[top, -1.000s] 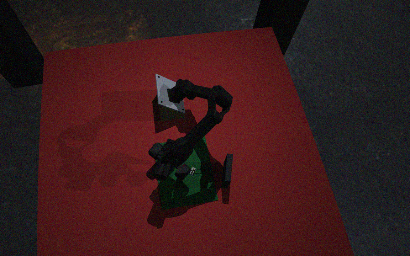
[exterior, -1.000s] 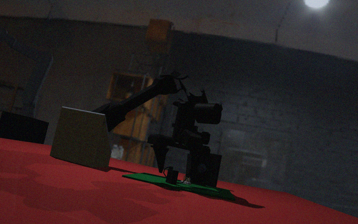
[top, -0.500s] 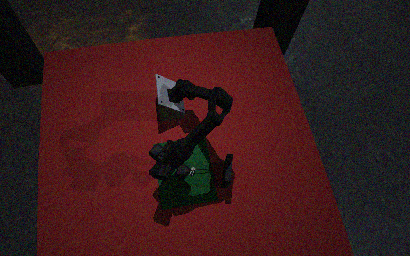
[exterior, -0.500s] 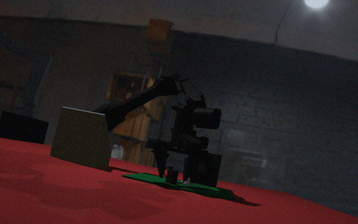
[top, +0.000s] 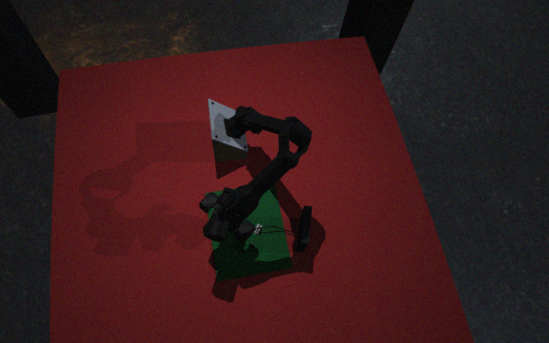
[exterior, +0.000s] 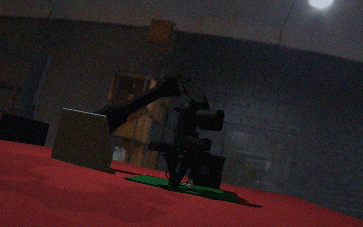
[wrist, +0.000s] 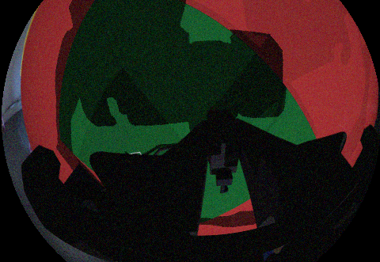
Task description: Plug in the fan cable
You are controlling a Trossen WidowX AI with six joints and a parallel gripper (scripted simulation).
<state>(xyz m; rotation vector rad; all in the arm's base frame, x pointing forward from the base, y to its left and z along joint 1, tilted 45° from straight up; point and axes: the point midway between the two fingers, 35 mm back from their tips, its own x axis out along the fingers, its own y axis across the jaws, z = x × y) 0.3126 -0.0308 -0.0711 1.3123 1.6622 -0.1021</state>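
Right now the four-pin header is 90 mm to the left of my gripper tip, 30 mm ahead of it and 20 mm below it. From my gripper tip the other things lie so: black plug: 10 mm to the left, 10 mm behind, 10 mm above; green board: 60 mm to the left, 30 mm below, 20 mm ahead; black fan: 220 mm to the left, 80 mm ahead, 40 mm above.
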